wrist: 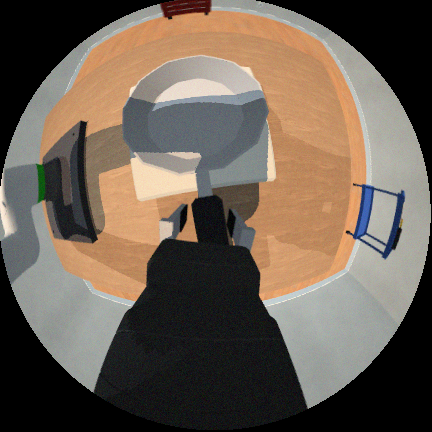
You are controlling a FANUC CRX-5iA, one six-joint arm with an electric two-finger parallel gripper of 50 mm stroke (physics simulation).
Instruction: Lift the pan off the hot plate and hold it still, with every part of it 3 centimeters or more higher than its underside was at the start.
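Seen in the pictures: gripper, between the fingertips: (pixel 207 214); arm's base, origin of its link: (pixel 52 179).
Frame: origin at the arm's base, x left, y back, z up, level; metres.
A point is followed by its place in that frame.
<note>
The pan (pixel 197 127) @[x -0.064, y -0.542, z 0.047 m] is round and grey, seen from above, and covers much of the cream square hot plate (pixel 159 183) @[x -0.136, y -0.470, z 0.036 m]. Whether its underside touches the plate is hidden. The pan's black handle (pixel 209 212) @[x -0.176, y -0.543, z 0.098 m] runs down the view, towards my gripper's body. My gripper (pixel 207 214) @[x -0.183, y -0.539, z 0.079 m] is open, with one finger on each side of the handle. A gap shows between the left finger and the handle, and a narrower one on the right. The rear end of the handle is hidden by the dark gripper body.
The wooden table top (pixel 310 150) @[x -0.092, y -0.803, z -0.026 m] surrounds the hot plate. A dark base plate (pixel 62 200) @[x -0.091, y -0.071, z 0.000 m] with a green ring and a pale arm part stands at the left. A blue frame-like object (pixel 365 212) is at the far right, and a dark red slatted object (pixel 186 7) at the top edge.
</note>
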